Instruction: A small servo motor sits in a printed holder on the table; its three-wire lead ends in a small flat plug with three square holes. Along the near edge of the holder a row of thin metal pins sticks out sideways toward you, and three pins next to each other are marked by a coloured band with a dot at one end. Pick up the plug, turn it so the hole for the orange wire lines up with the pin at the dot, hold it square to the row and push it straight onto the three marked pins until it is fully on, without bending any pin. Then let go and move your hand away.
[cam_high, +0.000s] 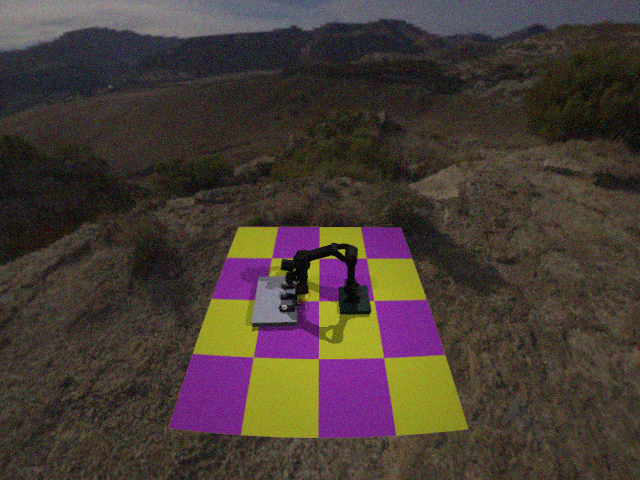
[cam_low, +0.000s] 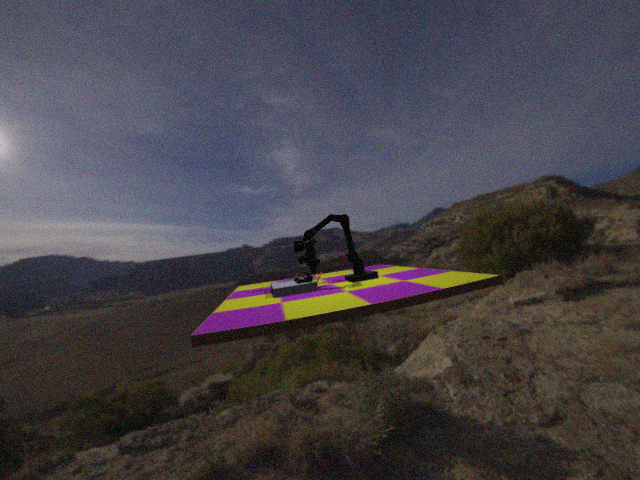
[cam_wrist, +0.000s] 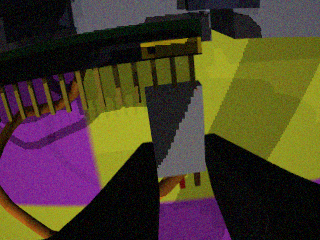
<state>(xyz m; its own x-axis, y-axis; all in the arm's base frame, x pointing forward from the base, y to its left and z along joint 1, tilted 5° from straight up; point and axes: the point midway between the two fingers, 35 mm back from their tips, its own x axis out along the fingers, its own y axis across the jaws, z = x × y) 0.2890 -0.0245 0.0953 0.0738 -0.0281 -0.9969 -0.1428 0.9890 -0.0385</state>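
The yellow band lies 4 cm ahead of my gripper tip. From my gripper tip the other things lie so: grey printed holder (19 cm ahead, 8 cm to the left, 5 cm below).
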